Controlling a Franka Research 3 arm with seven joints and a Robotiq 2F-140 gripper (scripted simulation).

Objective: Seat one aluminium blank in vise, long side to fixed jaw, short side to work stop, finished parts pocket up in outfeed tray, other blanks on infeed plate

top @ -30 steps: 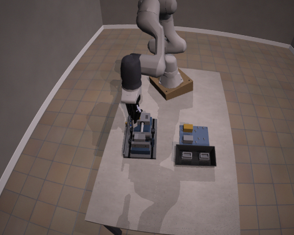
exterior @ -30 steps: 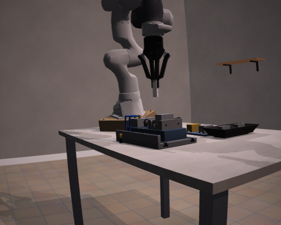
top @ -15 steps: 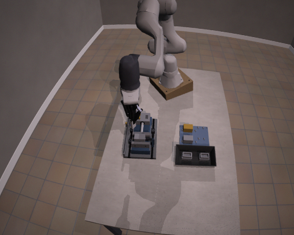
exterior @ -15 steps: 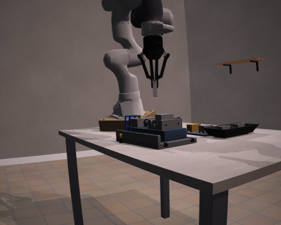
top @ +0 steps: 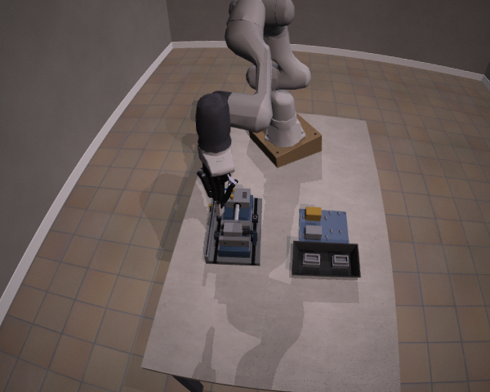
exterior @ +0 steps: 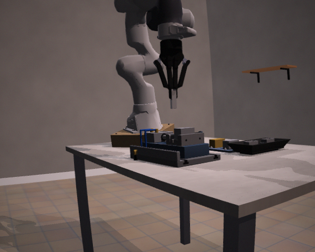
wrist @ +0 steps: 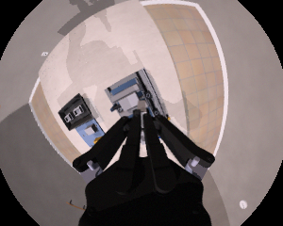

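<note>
My gripper is now 7 cm past the dark rail, 5 cm to the left of it and 18 cm above it. From my hand the other things lie so: brass blank 12 cm behind, 34 cm to the left, 19 cm below.
</note>
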